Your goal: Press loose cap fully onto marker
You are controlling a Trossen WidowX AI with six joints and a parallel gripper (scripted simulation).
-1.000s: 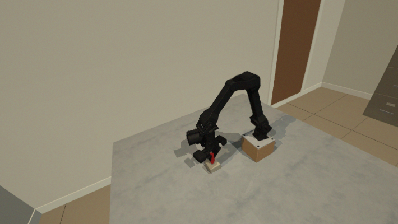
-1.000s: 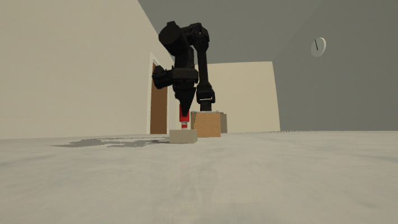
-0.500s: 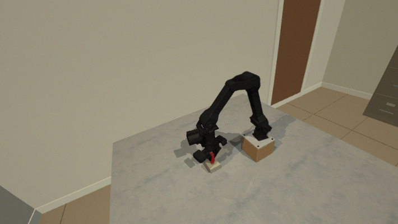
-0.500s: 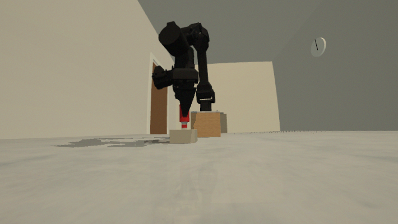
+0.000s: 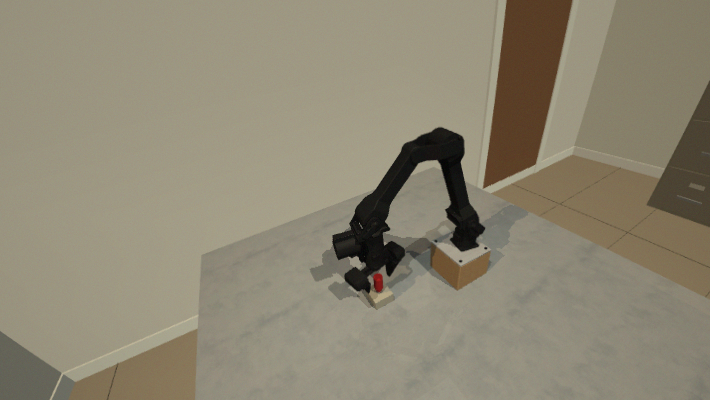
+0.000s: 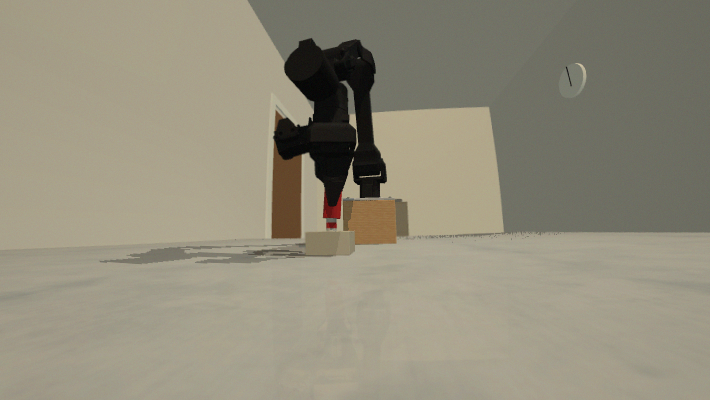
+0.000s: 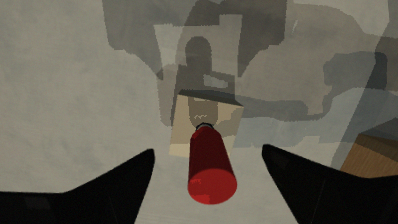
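Right now the marker cap is 1 cm above my gripper tip. Also, from my gripper tip: holder block 5 cm below.
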